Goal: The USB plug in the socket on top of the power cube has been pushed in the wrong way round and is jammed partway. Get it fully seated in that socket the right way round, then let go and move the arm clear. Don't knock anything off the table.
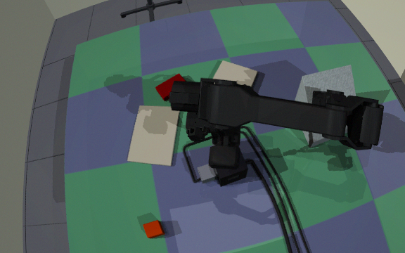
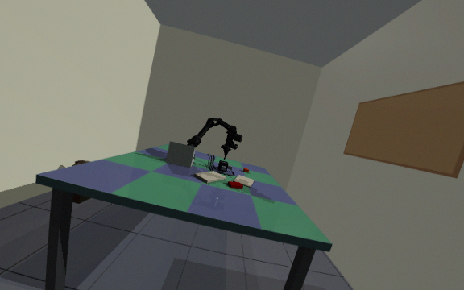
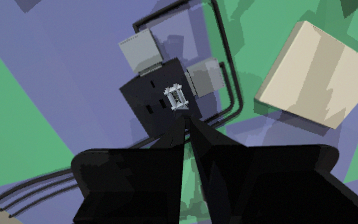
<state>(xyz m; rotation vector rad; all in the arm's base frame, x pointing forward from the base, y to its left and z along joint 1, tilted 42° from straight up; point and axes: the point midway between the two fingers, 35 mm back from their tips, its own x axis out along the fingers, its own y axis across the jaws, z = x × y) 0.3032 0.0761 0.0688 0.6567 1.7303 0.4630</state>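
Right now my gripper tip is 2 cm above the grey USB plug. From my gripper tip the other things lie so: red block (15 cm ahead, 28 cm to the right, 13 cm below); orange block (22 cm ahead, 19 cm to the left, 12 cm below); metal-framed socket (1 cm to the left, 7 cm below).
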